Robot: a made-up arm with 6 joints. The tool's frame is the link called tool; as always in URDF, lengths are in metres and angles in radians. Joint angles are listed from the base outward.
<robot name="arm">
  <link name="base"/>
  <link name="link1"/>
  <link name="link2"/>
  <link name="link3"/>
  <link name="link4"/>
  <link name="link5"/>
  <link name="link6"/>
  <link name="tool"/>
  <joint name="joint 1" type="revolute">
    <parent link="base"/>
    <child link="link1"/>
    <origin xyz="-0.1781 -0.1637 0.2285" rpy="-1.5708 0 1.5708"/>
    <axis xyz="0 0 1"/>
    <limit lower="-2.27" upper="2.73"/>
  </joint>
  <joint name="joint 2" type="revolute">
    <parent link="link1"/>
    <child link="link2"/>
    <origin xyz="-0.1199 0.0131 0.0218" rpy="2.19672 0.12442 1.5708"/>
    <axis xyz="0 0 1"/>
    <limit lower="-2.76" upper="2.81"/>
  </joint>
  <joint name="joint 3" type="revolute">
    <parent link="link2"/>
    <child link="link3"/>
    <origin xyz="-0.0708 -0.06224 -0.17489" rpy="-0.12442 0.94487 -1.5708"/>
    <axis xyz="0 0 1"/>
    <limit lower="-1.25" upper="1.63"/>
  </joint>
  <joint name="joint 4" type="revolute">
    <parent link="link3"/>
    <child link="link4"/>
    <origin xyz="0.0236 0.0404 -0.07" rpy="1.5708 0 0"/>
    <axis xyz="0 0 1"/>
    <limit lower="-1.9" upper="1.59"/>
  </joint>
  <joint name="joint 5" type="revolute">
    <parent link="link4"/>
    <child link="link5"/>
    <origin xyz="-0.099 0.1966 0.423" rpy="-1.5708 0 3.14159"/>
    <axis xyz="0 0 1"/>
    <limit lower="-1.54" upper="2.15"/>
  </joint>
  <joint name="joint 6" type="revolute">
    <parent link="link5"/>
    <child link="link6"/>
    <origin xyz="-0.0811 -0.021 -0.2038" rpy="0 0 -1.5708"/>
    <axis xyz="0 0 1"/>
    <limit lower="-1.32" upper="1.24"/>
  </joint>
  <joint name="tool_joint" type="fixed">
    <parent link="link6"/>
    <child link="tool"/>
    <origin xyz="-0.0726 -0.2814 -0.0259" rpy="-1.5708 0 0"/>
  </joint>
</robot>
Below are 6 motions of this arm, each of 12 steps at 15 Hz.
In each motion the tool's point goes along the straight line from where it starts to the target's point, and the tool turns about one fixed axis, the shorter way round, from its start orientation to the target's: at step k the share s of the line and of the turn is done. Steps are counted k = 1, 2, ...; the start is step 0. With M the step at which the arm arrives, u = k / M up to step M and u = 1 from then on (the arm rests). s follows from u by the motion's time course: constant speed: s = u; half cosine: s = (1 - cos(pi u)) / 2; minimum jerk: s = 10 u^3 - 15 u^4 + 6 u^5.
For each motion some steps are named. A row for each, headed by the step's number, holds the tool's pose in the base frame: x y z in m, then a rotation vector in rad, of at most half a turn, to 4 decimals.
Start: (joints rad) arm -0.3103 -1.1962 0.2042 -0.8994 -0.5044 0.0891
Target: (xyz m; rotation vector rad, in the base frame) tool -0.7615 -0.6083 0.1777 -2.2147 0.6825 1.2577
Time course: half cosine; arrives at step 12
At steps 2, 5, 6, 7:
2: -0.5876 -0.8186 0.3827 -0.1946 -1.0581 -2.8826
5: -0.6442 -0.7502 0.3160 -0.8142 1.0767 2.6731
6: -0.6683 -0.7210 0.2875 -1.1878 1.0282 2.4472
7: -0.6924 -0.6918 0.2591 -1.5194 0.9607 2.1813

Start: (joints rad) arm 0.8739 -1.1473 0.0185 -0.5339 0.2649 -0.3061
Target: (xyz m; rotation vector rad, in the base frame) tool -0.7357 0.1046 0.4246 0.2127 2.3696 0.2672
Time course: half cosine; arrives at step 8
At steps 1, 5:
1: -0.6404 0.0148 0.8609 0.8027 2.3971 1.0110
5: -0.7051 0.0758 0.5646 0.3980 2.4082 0.5008

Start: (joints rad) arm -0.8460 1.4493 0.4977 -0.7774 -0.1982 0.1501
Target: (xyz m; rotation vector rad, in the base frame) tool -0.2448 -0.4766 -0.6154 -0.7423 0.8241 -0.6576
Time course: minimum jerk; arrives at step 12
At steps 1, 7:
1: -0.3949 -0.2756 -0.6181 -0.6734 1.0145 -0.1414
7: -0.2971 -0.4066 -0.6163 -0.7220 0.8957 -0.4791

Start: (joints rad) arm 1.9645 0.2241 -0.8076 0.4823 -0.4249 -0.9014
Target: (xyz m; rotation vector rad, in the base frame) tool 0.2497 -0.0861 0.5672 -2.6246 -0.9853 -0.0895
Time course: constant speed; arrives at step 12
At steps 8, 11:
8: 0.1768 -0.1220 0.4949 -2.6043 -1.0925 -0.1148
11: 0.2315 -0.0951 0.5491 -2.6199 -1.0121 -0.0958

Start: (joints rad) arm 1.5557 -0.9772 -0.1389 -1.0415 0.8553 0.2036
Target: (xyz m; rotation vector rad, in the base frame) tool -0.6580 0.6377 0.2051 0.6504 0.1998 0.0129
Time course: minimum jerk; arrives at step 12
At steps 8, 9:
8: -0.7058 0.6060 0.2511 0.6490 0.3978 0.0799
9: -0.6816 0.6220 0.2278 0.6503 0.2975 0.0459

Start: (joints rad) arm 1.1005 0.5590 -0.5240 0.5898 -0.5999 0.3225
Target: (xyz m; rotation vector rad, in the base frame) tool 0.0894 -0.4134 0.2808 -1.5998 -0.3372 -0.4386
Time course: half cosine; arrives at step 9
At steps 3, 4, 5, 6, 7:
3: 0.1845 -0.2836 0.3833 -1.7758 -0.9368 -0.0265
4: 0.1638 -0.3118 0.3610 -1.7481 -0.8057 -0.1215
5: 0.1418 -0.3419 0.3373 -1.7120 -0.6664 -0.2193
6: 0.1211 -0.3701 0.3150 -1.6720 -0.5360 -0.3082
7: 0.1042 -0.3932 0.2968 -1.6352 -0.4300 -0.3784

